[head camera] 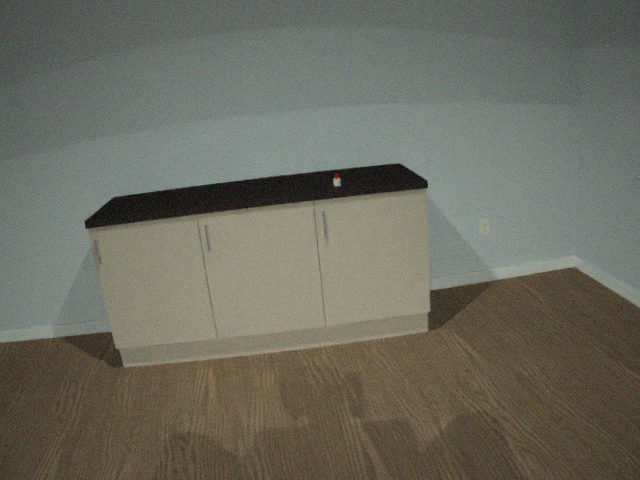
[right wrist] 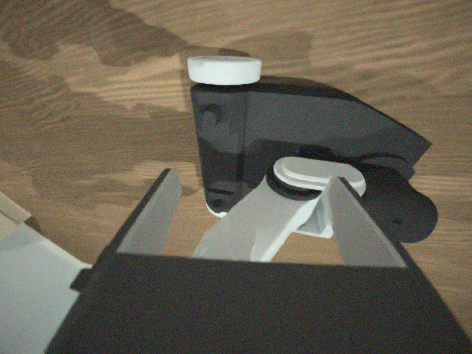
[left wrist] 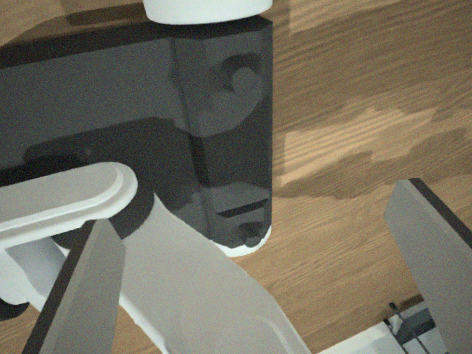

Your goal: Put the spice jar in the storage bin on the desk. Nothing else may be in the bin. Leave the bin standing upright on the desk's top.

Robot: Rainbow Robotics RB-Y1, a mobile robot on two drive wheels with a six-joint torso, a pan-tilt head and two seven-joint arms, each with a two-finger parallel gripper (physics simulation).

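Frame: origin at the robot's base, x back, y right, z up, level; centimetres.
Seen in the pictures: left gripper, fingertip midpoint: [left wrist: 253,216]; right gripper, fingertip midpoint: [right wrist: 252,182].
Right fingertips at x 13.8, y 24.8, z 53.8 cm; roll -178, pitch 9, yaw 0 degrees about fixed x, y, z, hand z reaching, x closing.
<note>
A point is followed by its place in that frame.
A small white jar with a red top [head camera: 336,180] @(z 94.3, x -265.2, y 0.0 cm), which looks like the spice jar, stands upright on the black top of a cream cabinet [head camera: 258,273] @(z 51.0, x -253.2, y -45.0 cm), right of its middle. The desk and the storage bin do not show in the head view. My left gripper [left wrist: 253,216] @(z 54.5, x 9.9, y -25.2 cm) is open, with bare floor and parts of my own base and arm behind its fingers. My right gripper [right wrist: 252,182] @(z 53.8, x 13.8, y 24.8 cm) is open and empty over my own base and the floor. Neither gripper shows in the head view; the cabinet and the jar are well ahead of me, away from both.
The cabinet has three doors with upright handles and stands along the blue-grey wall [head camera: 258,149] @(z 108.1, x -316.2, y -45.7 cm). Wooden floor [head camera: 310,403] @(z 0.1, x -204.8, y -21.2 cm) lies before it. A room corner is at the right. Part of a pale wooden thing [right wrist: 11,215] @(z 10.8, x -250.6, y -119.0 cm) shows at the left edge of the right wrist view.
</note>
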